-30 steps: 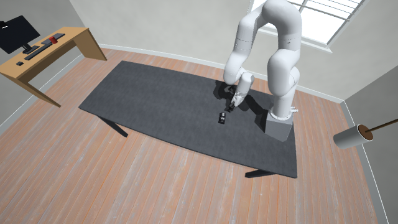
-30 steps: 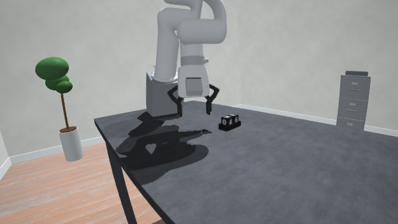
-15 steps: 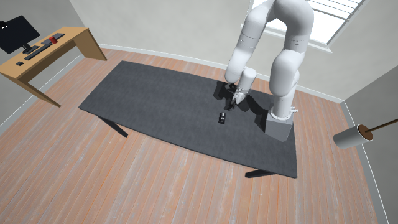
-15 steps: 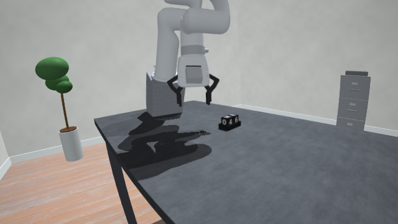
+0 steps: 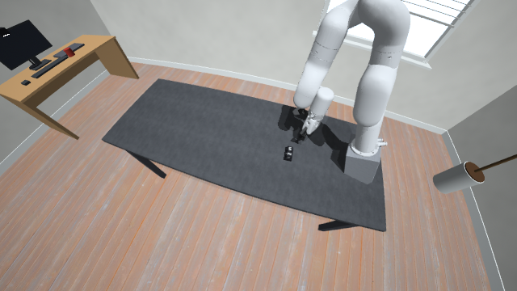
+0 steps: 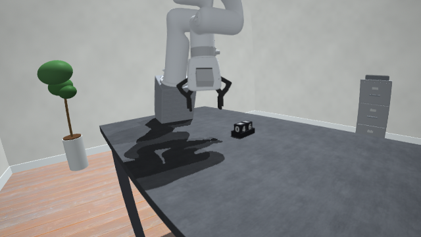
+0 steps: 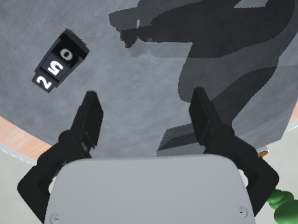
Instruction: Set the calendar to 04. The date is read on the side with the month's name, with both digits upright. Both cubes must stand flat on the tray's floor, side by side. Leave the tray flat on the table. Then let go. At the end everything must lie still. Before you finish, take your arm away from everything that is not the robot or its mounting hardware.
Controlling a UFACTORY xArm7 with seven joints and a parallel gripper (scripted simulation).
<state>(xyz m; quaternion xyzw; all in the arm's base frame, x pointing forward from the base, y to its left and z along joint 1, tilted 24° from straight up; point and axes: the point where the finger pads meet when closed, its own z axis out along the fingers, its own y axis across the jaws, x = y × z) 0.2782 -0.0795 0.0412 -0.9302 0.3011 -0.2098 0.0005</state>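
Now: the black number cube 110 mm to the left of my hand, 80 mm ahead of it and 70 mm below it. The rest, counted from my hand: black calendar tray: 90 mm to the left, 90 mm below, 80 mm ahead.
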